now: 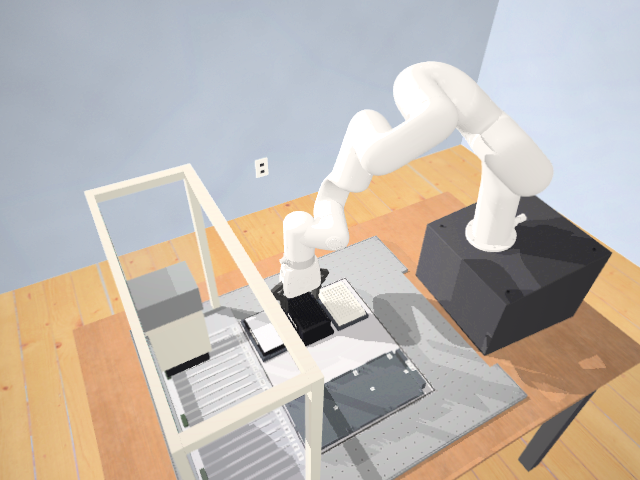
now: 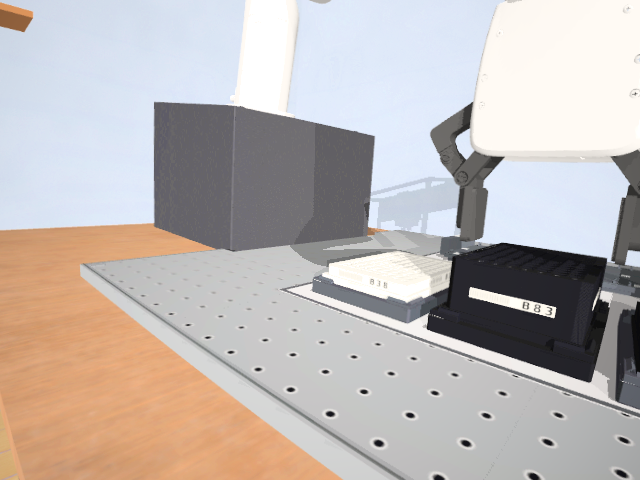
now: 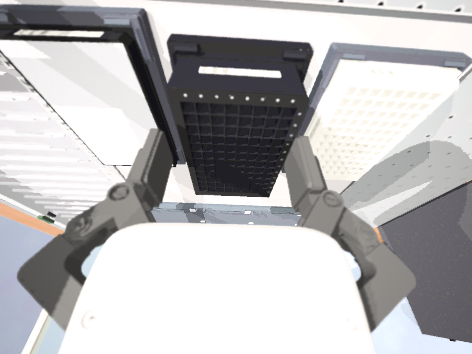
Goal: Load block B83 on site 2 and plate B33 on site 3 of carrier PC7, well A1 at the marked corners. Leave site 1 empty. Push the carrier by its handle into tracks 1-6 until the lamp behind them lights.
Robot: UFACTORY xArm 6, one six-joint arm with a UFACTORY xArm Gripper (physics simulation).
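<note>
Block B83 [image 1: 308,312] [image 2: 516,294] [image 3: 237,145], black and deep with open wells, stands upright in a black holder [image 2: 496,338], between two plates. My gripper [image 1: 300,300] [image 2: 545,251] [image 3: 230,147] is open and empty, pointing down over B83, one finger towards each long side; contact does not show. A plate with a plain white top [image 1: 264,335] [image 3: 75,85] sits beside B83 on the track side; its label is unreadable. Cream plate B38 [image 1: 341,302] [image 2: 382,273] [image 3: 385,110] sits on the other side. The dark grey carrier [image 1: 369,387] lies apart with no plate visible on it. Its handle is unclear.
A cream frame [image 1: 245,263] stands over the ribbed tracks [image 1: 222,369] and partly hides the carrier. A grey and cream box [image 1: 178,330] stands at the tracks' far end. The dark robot base [image 1: 460,289] [image 2: 268,180] [image 3: 440,270] stands beside the perforated grey board [image 1: 454,392] [image 2: 248,330].
</note>
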